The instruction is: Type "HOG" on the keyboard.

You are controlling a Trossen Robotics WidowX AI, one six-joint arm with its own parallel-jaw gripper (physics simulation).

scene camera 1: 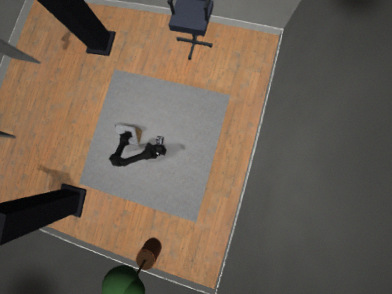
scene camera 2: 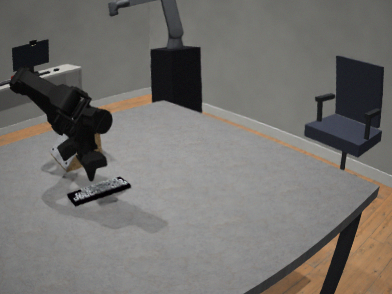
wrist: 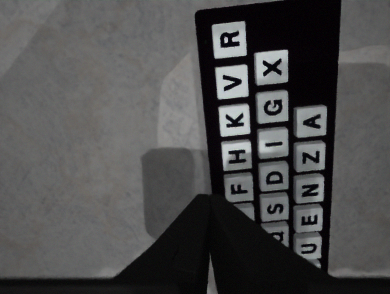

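Where they show: gripper, fingertip midpoint: (scene camera 2: 91, 180) (wrist: 208, 205); arm's base, link origin: (scene camera 1: 128, 134).
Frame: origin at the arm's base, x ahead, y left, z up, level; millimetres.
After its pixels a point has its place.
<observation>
The keyboard (scene camera 1: 160, 139) @(x 291, y 12, z -84 mm) (scene camera 2: 100, 190) @(x 299, y -56, z -82 mm) (wrist: 311, 65) @(x 261, y -126, z -85 mm) is a narrow black board with white letter keys, lying on the grey table. In the wrist view it runs top to bottom, with its letters turned sideways. The H key (wrist: 237, 155) @(x 300, y -87, z -80 mm) is in the left column, between K and F. The G key (wrist: 272, 106) @(x 281, y -110, z -80 mm) is in the middle column, between X and I. The O key does not show; the lower keyboard is hidden by the fingers. My gripper (scene camera 2: 91, 178) @(x 318, y -87, z -33 mm) (wrist: 208, 205) @(x 318, y -87, z -33 mm) is shut and empty, its tips overlapping the keyboard's left edge beside the F key. The tip height is hard to tell.
The grey table (scene camera 1: 175, 195) @(x 553, y -500, z -98 mm) (scene camera 2: 225, 200) @(x 546, y 191, z -97 mm) carries the arm's wood and white wedge mount (scene camera 2: 96, 145). Beyond the table are a dark chair (scene camera 1: 190, 22) (scene camera 2: 345, 131) and a black pedestal (scene camera 2: 176, 75) with another arm. A potted plant (scene camera 1: 123, 285) stands near the wall.
</observation>
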